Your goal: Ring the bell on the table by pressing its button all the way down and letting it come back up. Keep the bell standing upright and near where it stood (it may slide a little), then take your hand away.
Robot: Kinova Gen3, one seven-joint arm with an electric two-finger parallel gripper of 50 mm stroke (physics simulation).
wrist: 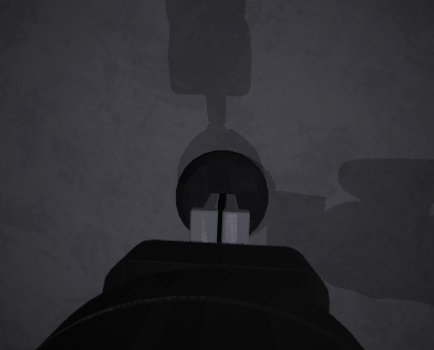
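The bell is a dark, round, domed shape in the middle of the wrist view and looks upright on the grey table. My gripper is shut with nothing between its fingers. Its pale fingers point down over the bell, and their tips overlap the bell's middle. The tips and palm hide the bell's near part, and the button cannot be made out behind them. On the table, the shadow of the fingers meets the top of the bell's shadow, so the tips look very close to the button or touching it.
A broad shadow of the arm and gripper falls on the table beyond the bell. More dark shadows lie to the right of the bell. The black gripper body fills the bottom of the view.
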